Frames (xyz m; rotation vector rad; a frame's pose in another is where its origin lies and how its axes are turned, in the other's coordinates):
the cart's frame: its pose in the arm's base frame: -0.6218 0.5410 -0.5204 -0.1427 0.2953 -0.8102
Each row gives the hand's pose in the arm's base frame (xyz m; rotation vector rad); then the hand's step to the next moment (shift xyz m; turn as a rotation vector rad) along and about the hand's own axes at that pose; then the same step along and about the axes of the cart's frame.
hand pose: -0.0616 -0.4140 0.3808 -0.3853 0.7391 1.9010
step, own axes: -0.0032 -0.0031 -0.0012 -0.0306 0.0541 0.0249
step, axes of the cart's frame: 0.0042 0.0014 0.0012 -0.0174 -0.0508 0.0400
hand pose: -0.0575 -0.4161 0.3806 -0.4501 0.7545 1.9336
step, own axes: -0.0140 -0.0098 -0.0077 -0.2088 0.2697 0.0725
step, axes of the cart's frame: 0.0180 0.0029 0.0042 -0.0170 -0.2838 0.2019
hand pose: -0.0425 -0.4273 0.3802 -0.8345 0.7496 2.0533
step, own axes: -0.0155 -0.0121 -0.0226 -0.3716 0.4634 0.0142
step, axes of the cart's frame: 0.0292 0.0062 0.0029 0.0714 -0.5059 0.3034
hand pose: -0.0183 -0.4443 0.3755 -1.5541 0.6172 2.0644
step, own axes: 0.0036 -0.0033 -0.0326 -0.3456 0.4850 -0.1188
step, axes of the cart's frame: 0.0315 0.0089 -0.0036 0.2051 -0.5023 0.2727
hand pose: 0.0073 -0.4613 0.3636 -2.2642 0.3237 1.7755
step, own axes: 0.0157 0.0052 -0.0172 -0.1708 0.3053 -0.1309
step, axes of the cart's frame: 0.0219 0.0076 -0.0056 0.1906 -0.2785 0.1601
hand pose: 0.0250 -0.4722 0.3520 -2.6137 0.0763 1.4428
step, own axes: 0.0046 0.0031 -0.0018 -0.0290 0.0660 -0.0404
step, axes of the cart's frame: 0.0054 0.0011 -0.0020 0.0519 -0.0514 0.0387
